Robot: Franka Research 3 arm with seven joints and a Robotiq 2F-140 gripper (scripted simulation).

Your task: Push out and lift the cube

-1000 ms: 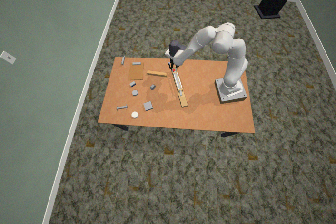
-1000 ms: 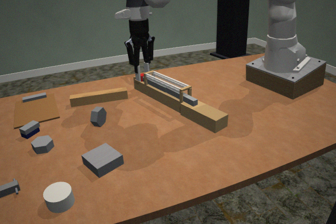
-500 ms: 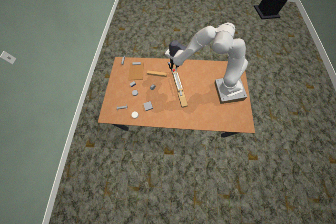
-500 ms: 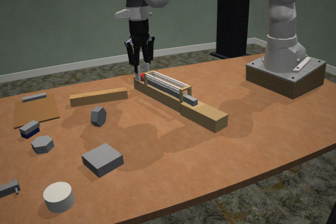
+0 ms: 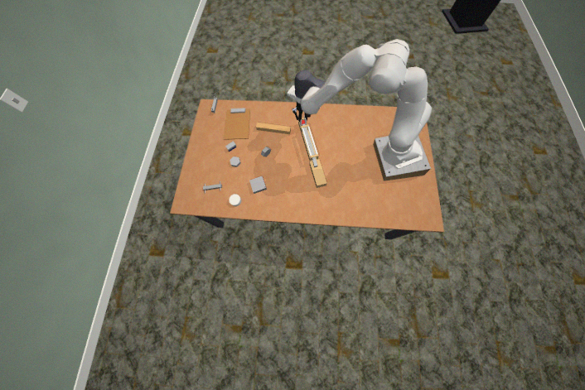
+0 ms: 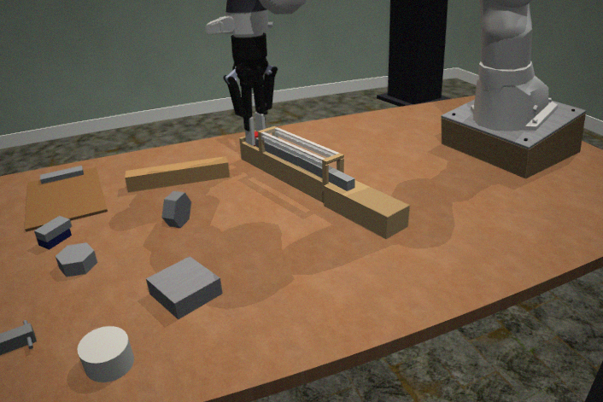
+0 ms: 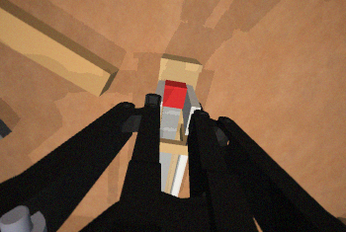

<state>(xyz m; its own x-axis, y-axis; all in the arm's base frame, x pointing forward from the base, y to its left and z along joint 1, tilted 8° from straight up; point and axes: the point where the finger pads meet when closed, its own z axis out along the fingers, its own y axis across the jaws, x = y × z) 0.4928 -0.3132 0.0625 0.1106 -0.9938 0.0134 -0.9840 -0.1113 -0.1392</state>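
My gripper is now 3 cm above the red cube. From my hand the other things lie so: grey hexagonal piece 26 cm ahead, 16 cm to the left, 5 cm below; wooden beam 19 cm ahead, 1 cm to the right, 6 cm below; wooden channel 2 cm behind, 15 cm to the left, 3 cm below.
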